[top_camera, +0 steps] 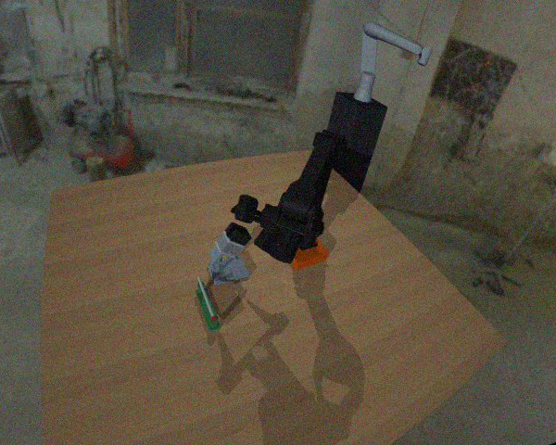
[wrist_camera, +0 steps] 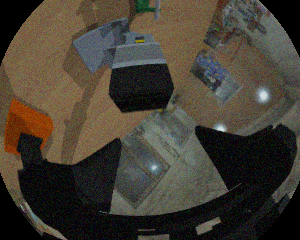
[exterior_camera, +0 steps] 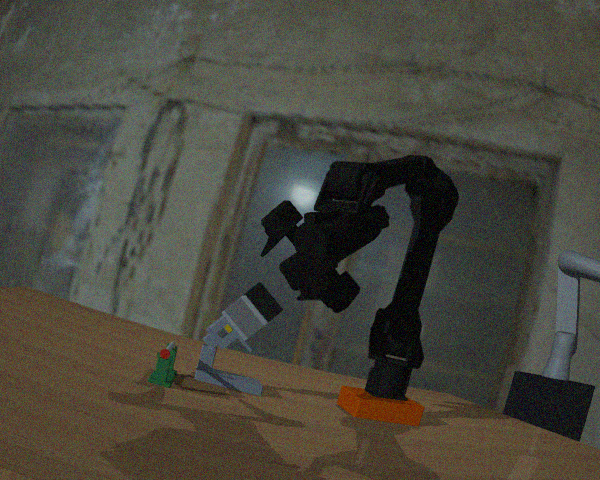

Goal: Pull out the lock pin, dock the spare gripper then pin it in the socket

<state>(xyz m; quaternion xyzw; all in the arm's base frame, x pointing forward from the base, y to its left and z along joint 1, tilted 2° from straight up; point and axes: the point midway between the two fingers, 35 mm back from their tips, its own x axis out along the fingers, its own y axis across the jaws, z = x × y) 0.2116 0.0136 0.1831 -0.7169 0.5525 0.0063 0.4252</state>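
Right now my gripper tip is 17 cm above the green holder, 15 cm short of it and 13 cm to the right of it. The rest, counted from my gripper tip: spare gripper 8 cm below, 4 cm ahead, 2 cm to the left; then socket 14 cm below, 6 cm ahead, 2 cm to the left.
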